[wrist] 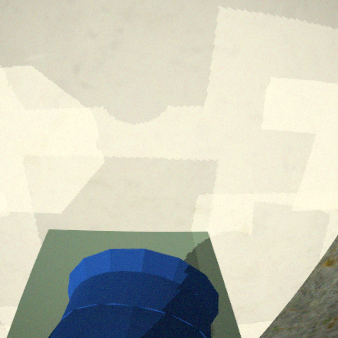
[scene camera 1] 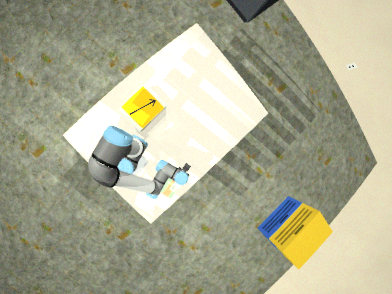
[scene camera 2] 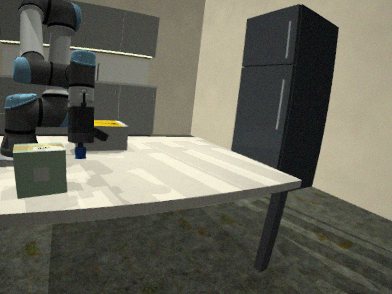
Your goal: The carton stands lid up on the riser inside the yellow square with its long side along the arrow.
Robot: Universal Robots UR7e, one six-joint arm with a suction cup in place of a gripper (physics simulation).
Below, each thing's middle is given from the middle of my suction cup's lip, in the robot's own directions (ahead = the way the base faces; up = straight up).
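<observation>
Riser (scene camera 1: pixel 145 105) 49 cm to the left of my suction cup, 18 cm ahead of it and 4 cm below it. Carton (scene camera 2: pixel 40 169) 3 cm below the suction cup and 12 cm behind it. Going by their middles, the carton is the nearest to my suction cup of the things named here.
</observation>
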